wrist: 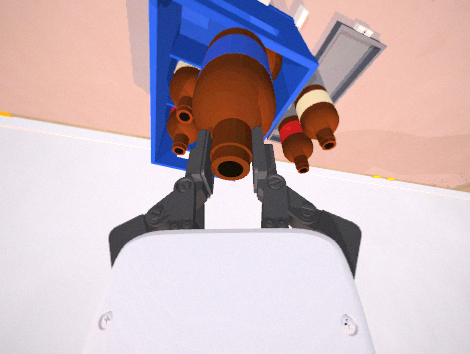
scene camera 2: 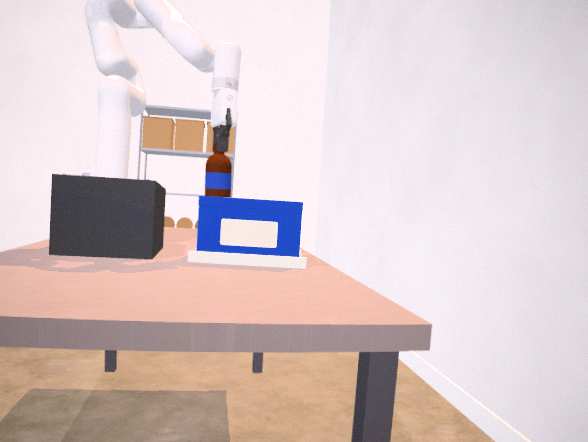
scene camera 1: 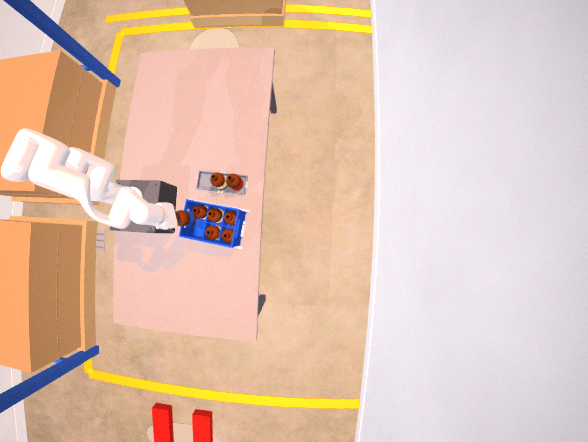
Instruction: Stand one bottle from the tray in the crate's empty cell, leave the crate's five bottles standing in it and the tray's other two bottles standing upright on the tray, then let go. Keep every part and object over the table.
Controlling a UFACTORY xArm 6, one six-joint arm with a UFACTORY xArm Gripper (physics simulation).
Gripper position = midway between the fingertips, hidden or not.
In view: my gripper (scene camera 2: 219, 152), a red-labelled bottle (wrist: 297, 147), a blue-labelled bottle (scene camera 2: 218, 169) and a red-labelled bottle (wrist: 183, 134).
My gripper is seen too in the wrist view (wrist: 232, 141).
